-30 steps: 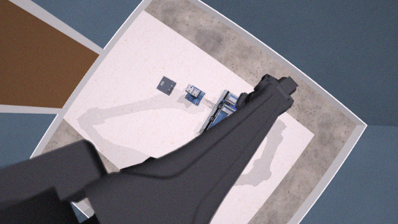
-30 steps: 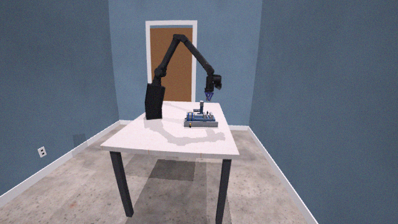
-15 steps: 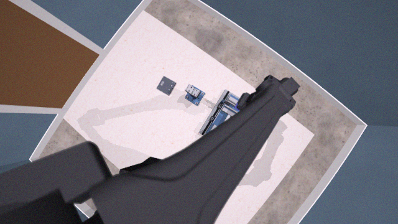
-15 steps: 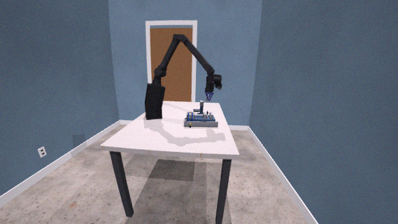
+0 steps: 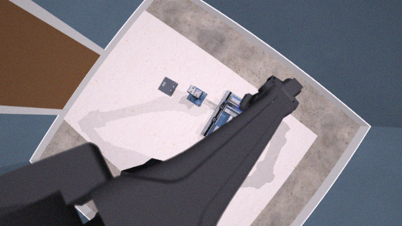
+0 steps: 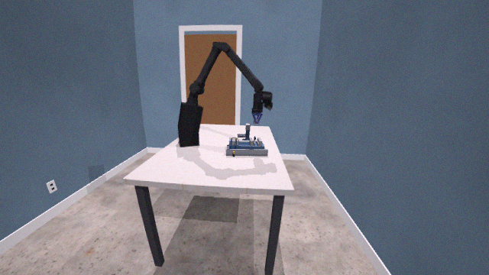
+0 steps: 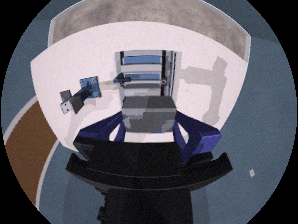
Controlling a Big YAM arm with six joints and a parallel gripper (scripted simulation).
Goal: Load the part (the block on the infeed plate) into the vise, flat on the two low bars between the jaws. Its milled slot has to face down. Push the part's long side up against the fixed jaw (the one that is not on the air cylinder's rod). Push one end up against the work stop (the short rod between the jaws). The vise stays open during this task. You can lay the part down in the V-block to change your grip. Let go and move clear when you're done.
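Now: the part 10 mm below my hand. Also, from my hand: dark square plate (40 mm behind, 430 mm to the left, 230 mm below).
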